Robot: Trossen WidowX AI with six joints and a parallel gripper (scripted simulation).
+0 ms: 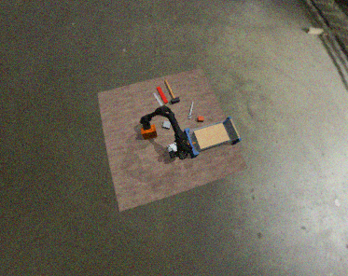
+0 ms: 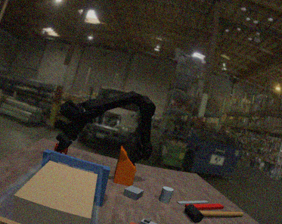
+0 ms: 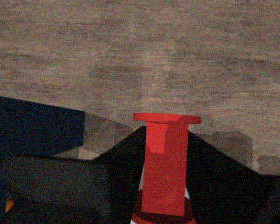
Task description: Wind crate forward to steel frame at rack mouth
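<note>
Right now the winch handle is 50 mm to the left of my gripper tip, 30 mm below it and 10 mm behind it. Also, from my gripper tip: blue steel frame: 130 mm ahead, 100 mm to the left, 30 mm below; then winch: 100 mm to the left, 100 mm below, 50 mm behind; then red knob: 20 mm to the left.
</note>
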